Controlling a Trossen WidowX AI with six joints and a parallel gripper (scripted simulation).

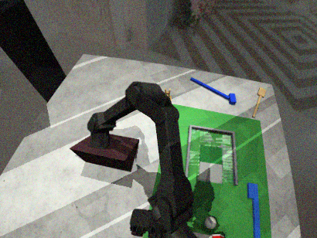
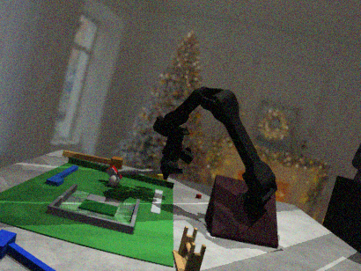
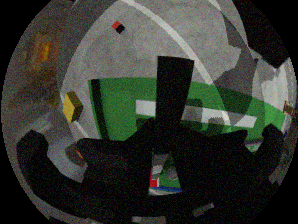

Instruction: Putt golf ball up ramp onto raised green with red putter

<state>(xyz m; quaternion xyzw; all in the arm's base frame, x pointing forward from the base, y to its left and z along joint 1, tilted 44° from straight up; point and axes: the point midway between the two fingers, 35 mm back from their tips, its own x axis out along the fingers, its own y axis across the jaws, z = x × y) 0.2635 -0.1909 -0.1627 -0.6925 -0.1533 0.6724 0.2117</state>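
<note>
My gripper tip is now 20 mm short of the white strip, 90 mm to the right of it and 60 mm above it. Also, from my gripper tip: red putter 90 mm ahead; white golf ball 190 mm ahead, 30 mm to the left, 40 mm below; small red cube 170 mm behind, 80 mm to the right, 60 mm below.
</note>
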